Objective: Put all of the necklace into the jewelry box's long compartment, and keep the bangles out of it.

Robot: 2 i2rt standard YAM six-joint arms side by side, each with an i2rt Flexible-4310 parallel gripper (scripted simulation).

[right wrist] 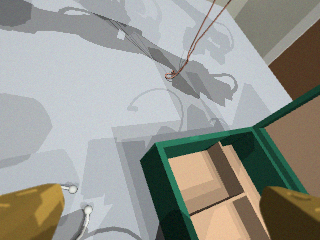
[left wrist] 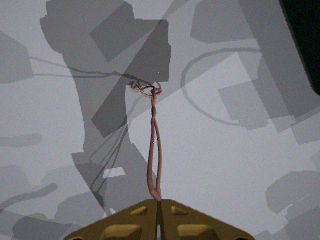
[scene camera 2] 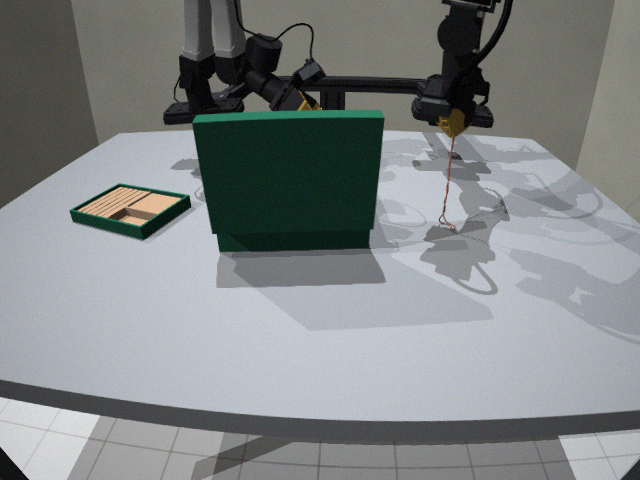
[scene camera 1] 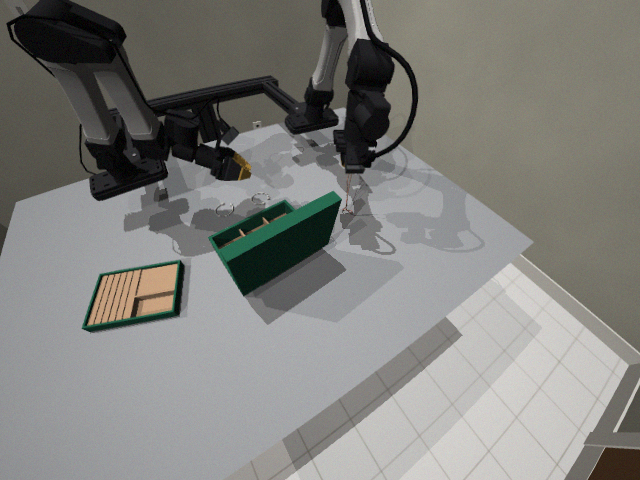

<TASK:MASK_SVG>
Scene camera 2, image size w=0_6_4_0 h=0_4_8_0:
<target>my right gripper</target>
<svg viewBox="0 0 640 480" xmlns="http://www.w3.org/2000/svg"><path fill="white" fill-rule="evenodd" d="M262 93L263 99L270 103L269 107L272 111L323 110L319 103L301 89L297 90L292 84L286 84L286 82L278 77L271 79L266 84Z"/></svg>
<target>green jewelry box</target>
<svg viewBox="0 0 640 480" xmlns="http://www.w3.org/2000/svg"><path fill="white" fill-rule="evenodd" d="M381 110L299 110L196 115L192 122L211 230L212 234L217 234L219 252L369 248L370 230L374 229L385 119Z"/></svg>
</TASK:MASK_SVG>
